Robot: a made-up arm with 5 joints.
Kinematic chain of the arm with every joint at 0, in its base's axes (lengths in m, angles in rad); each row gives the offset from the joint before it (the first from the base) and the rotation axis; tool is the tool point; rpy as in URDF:
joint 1: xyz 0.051 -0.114 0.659 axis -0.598 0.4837 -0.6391
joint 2: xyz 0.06 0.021 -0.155 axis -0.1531 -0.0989 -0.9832
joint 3: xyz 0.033 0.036 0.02 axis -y
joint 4: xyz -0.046 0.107 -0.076 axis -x
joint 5: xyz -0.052 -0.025 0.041 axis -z
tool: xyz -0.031 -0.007 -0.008 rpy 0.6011 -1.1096 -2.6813
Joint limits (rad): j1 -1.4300..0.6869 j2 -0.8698..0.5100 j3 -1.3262..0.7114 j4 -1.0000..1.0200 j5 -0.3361..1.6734
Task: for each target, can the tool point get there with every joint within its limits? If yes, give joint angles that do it. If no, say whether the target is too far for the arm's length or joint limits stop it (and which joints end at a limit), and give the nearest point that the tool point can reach.
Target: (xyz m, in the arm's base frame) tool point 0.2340 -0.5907 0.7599
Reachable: no: too far | nearest point 0.0178 -0.1172 0.6149 | short by 0.540 m
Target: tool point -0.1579 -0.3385 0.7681
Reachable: no: joint limits stop it (at a limit: joint 1, joint 3, joint 4) | nearest point -0.0553 -0.1108 0.6416 | short by 0.280 m
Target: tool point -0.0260 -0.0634 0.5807
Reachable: yes | joints -0.9802 -0.6282 -0.7424 -0.4506 0.6338
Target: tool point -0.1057 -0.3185 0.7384
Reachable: no: joint limits stop it (at a limit: joint 1, joint 2, joint 3, joint 4) | nearest point -0.0535 -0.1128 0.6394 | short by 0.234 m
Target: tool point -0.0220 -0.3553 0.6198
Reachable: no: joint limits stop it (at a limit: joint 2, joint 4, joint 5) | nearest point -0.0267 -0.1263 0.5856 | short by 0.232 m
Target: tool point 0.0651 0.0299 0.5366
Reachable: yes | joints 0.2388 0.1904 -0.7518 -0.6757 1.3872
